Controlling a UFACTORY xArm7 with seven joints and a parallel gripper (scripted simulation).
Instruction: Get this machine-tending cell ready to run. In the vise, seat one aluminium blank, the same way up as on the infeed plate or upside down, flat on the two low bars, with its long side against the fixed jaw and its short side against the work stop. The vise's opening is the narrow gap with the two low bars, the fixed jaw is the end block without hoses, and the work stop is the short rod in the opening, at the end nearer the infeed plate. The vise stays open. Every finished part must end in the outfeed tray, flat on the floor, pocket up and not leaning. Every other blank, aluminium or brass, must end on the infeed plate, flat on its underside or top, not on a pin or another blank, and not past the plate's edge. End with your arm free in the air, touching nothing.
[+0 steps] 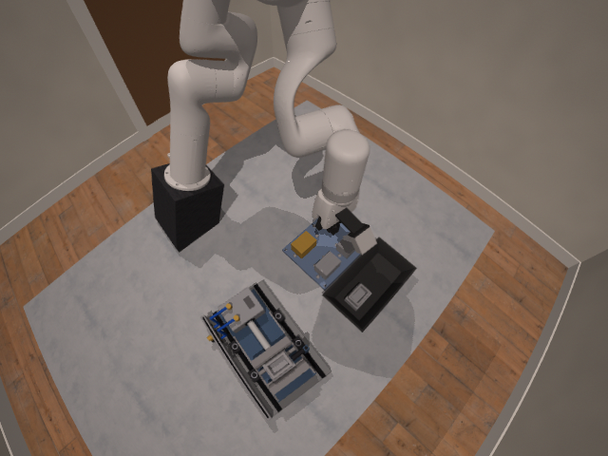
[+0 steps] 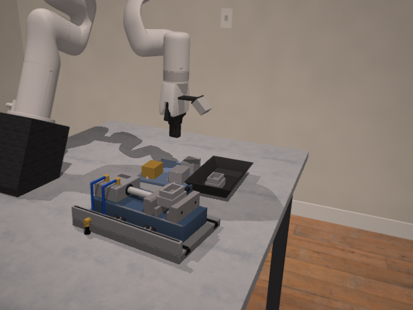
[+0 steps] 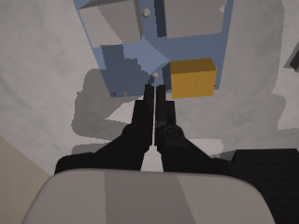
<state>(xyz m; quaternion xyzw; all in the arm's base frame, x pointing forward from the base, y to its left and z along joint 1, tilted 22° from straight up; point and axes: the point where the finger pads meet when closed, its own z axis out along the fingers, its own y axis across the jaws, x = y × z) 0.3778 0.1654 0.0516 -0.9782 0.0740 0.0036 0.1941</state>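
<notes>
The brass blank is 5 cm behind my hand, 4 cm to the right of it and 12 cm below it. From my hand the other things lie so: grey rail: 6 cm ahead, 40 cm to the right, 11 cm below; then vise bed: 7 cm ahead, 31 cm to the right, 11 cm below; then piston rod: 5 cm ahead, 30 cm to the right, 7 cm below.
</notes>
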